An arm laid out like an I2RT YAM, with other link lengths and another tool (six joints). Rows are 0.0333 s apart.
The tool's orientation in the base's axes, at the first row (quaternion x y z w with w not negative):
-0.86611, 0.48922, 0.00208, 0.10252
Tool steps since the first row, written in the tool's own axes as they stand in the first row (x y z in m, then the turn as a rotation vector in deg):
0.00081, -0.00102, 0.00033, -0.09, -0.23, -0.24
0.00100, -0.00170, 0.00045, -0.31, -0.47, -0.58
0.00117, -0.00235, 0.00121, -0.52, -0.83, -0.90
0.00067, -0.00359, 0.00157, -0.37, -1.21, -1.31
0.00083, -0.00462, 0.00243, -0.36, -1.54, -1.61
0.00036, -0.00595, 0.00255, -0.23, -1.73, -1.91
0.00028, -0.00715, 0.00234, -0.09, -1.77, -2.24
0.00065, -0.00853, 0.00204, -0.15, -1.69, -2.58
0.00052, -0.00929, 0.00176, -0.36, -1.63, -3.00
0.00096, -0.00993, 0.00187, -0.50, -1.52, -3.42
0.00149, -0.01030, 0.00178, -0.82, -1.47, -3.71
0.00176, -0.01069, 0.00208, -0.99, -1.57, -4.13
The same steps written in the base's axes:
0.00132, -0.00012, -0.00023, 0.12, 0.15, 0.28
0.00201, 0.00008, -0.00025, 0.18, 0.39, 0.68
0.00272, 0.00040, -0.00089, 0.35, 0.69, 1.08
0.00354, 0.00151, -0.00098, 0.71, 0.68, 1.53
0.00458, 0.00204, -0.00165, 0.96, 0.79, 1.88
0.00548, 0.00313, -0.00149, 1.16, 0.72, 2.20
0.00643, 0.00376, -0.00106, 1.24, 0.56, 2.51
0.00777, 0.00408, -0.00057, 1.11, 0.51, 2.84
0.00832, 0.00452, -0.00015, 0.90, 0.58, 3.26
0.00910, 0.00449, -0.00019, 0.70, 0.57, 3.67
0.00968, 0.00421, -0.00009, 0.46, 0.76, 3.98
0.01018, 0.00423, -0.00034, 0.42, 0.88, 4.42

